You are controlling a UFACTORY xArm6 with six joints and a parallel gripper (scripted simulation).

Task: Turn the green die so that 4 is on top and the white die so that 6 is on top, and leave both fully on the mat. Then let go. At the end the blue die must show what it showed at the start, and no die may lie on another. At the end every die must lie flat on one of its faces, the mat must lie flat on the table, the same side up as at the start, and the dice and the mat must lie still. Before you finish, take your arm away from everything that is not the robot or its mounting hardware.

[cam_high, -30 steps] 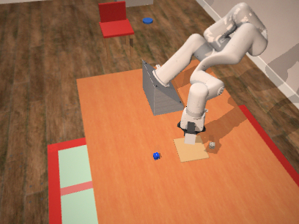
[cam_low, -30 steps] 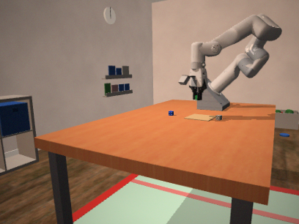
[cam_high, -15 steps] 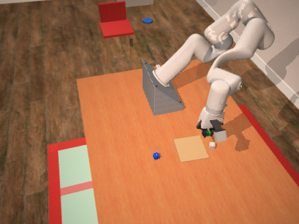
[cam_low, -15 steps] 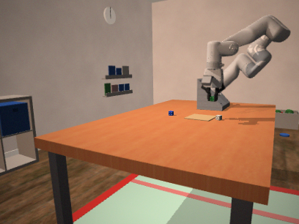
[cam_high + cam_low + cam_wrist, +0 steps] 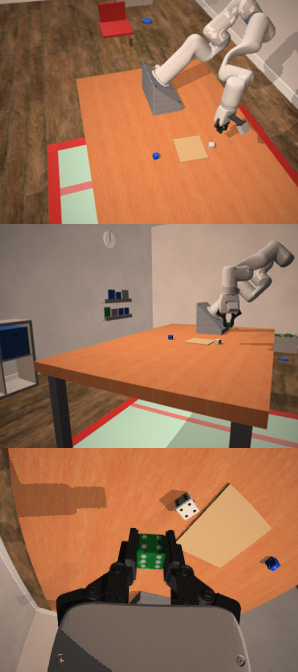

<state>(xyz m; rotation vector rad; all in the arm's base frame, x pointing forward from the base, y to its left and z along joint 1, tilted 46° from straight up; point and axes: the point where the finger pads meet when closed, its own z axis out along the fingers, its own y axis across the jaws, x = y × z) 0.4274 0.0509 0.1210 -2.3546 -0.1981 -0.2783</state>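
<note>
My hand is 100 mm above the white die, 50 mm to the left of it and 10 mm short of it. Also, from my hand: tan mat (150 mm to the right, 110 mm below, 20 mm behind); green die (10 mm below); blue die (330 mm to the right, 100 mm below, 40 mm behind).
</note>
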